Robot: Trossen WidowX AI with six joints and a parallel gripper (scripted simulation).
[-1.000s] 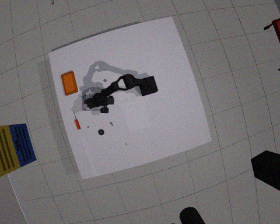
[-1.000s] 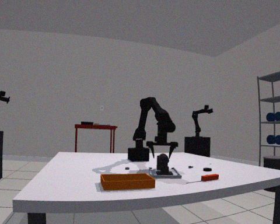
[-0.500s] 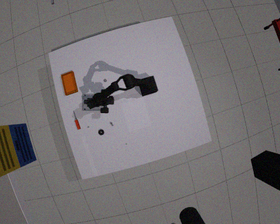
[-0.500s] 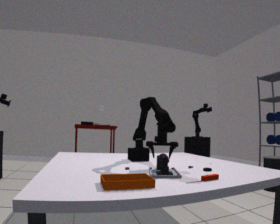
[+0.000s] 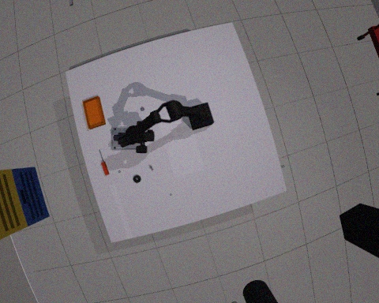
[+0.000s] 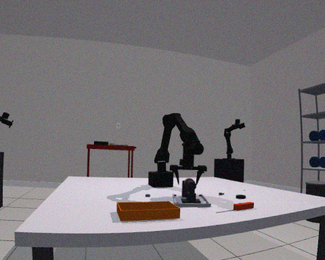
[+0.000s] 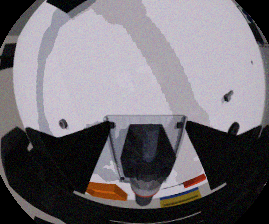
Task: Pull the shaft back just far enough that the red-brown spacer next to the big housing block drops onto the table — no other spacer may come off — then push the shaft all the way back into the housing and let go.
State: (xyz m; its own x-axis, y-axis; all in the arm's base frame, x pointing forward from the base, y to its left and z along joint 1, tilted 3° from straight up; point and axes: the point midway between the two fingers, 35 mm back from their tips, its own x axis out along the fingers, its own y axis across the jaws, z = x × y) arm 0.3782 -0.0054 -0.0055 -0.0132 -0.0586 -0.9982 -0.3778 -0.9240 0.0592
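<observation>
My gripper tip is now 9 cm short of the red-brown spacer, 4 cm to the left of it and 2 cm below it. From my gripper tip the other things lie so: red-handled screwdriver 34 cm ahead, 4 cm to the left, 5 cm below; orange tray 28 cm ahead, 31 cm to the right, 5 cm below.
</observation>
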